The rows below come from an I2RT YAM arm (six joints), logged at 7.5 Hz.
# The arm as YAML. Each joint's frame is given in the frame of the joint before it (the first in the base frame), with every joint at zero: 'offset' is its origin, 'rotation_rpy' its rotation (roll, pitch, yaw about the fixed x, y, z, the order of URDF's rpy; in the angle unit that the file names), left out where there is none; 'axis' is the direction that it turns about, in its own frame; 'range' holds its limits. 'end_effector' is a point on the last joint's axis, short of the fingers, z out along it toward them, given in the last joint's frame.
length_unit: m
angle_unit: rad
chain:
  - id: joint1
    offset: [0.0, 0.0, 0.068]
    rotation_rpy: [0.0, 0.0, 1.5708]
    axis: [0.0, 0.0, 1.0]
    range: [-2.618, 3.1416]
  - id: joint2
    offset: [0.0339, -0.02, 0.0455]
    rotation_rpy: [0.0, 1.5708, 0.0]
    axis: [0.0, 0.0, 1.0]
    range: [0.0, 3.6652]
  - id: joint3
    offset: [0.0, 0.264, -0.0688]
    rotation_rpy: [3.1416, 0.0, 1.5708]
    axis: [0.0, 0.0, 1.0]
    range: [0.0, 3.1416]
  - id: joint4
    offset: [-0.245, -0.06, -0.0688]
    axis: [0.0, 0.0, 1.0]
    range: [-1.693, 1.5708]
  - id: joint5
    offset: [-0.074, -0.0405, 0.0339]
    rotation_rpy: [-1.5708, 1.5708, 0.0]
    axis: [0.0, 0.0, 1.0]
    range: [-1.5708, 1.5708]
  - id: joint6
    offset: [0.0, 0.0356, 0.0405]
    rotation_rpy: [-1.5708, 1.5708, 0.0]
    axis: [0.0, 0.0, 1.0]
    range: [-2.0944, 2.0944]
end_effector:
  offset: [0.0, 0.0, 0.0]
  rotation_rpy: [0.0, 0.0, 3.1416]
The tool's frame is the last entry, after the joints.
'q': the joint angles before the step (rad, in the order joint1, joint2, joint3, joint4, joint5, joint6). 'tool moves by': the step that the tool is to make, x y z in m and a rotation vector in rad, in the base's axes. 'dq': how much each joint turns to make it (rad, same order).
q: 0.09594 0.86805 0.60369 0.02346 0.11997 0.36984
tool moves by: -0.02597 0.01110 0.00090 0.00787 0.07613 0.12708
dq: 0.06063 -0.11252 0.00344 -0.19035 -0.06869 -0.00154
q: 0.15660 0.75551 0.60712 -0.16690 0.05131 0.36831
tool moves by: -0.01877 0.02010 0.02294 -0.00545 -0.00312 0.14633
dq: 0.13275 -0.05111 0.08049 -0.12931 -0.01107 -0.00991
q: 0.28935 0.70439 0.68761 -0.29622 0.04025 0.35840
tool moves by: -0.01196 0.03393 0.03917 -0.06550 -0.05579 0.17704
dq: 0.22661 0.04806 0.15717 -0.07860 0.07134 -0.06408
